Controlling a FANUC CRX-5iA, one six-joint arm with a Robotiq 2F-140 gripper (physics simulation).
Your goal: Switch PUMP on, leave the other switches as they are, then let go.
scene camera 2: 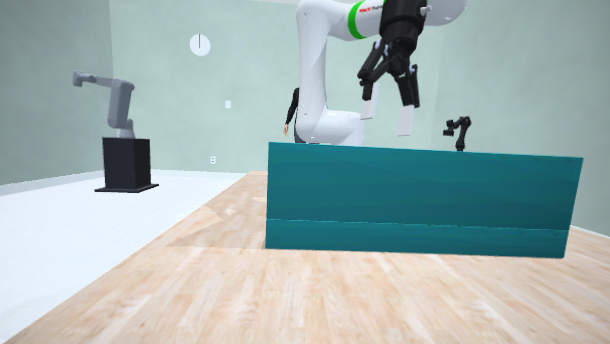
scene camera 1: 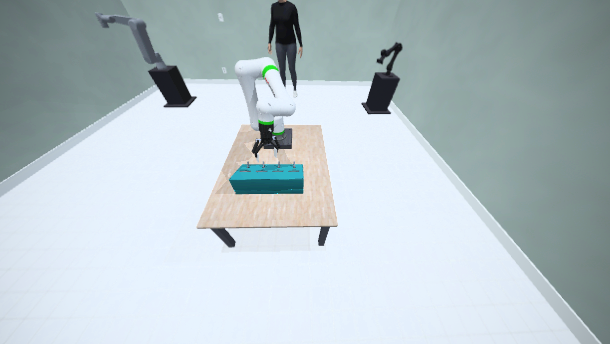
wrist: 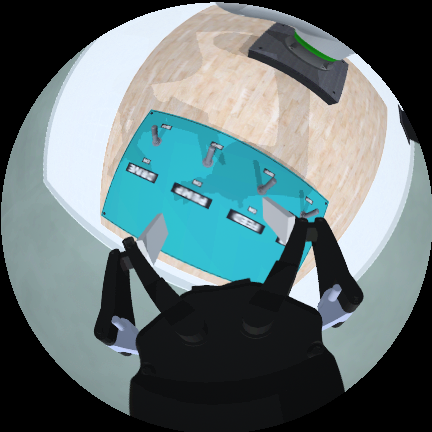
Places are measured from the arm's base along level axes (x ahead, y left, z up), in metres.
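Pixels of known places: gripper, between the fingertips: (scene camera 2: 386, 127) (scene camera 1: 266, 159) (wrist: 213, 215); arm's base, origin of its link: (scene camera 1: 278, 136) (wrist: 309, 52).
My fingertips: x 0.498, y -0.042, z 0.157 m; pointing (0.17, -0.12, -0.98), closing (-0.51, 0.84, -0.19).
Note:
Ahead of a thing's pixels: the offset from my fingertips to its top centre. "*": to the spot under its first point. Level surfaces: height alone.
The teal switch box (scene camera 1: 268, 186) (scene camera 2: 420, 192) (wrist: 125, 197) stands on the table. In the wrist view its top carries grey toggle levers in a row. The PUMP lever {dx -0.053, dy -0.046, dz -0.084 m} (wrist: 209, 156) is second from the left, above the PUMP label {dx +0.030, dy -0.049, dz -0.090 m} (wrist: 191, 194); it leans toward the upper small tag, away from the ON tag {* dx +0.007, dy -0.046, dz -0.104 m} (wrist: 197, 183). The leftmost lever {dx -0.056, dy -0.166, dz -0.084 m} (wrist: 156, 135), the third lever {dx -0.049, dy +0.074, dz -0.084 m} (wrist: 267, 185) and the rightmost lever {dx -0.046, dy +0.194, dz -0.084 m} (wrist: 310, 213) also lean to their upper tags. My gripper (scene camera 1: 266, 156) (scene camera 2: 385, 126) (wrist: 213, 215) is open and empty, above the box and apart from the levers. The rightmost label is mostly hidden by a finger.
The arm's dark base plate (scene camera 1: 285, 142) (wrist: 300, 70) stands on the wooden table {dz -0.213 m} (scene camera 1: 270, 214) (scene camera 2: 300, 295) (wrist: 350, 125) behind the box. A person (scene camera 1: 285, 30) stands behind the table. A grey arm (scene camera 1: 142, 40) (scene camera 2: 120, 102) and a small black arm (scene camera 1: 392, 57) (scene camera 2: 462, 132) stand farther off.

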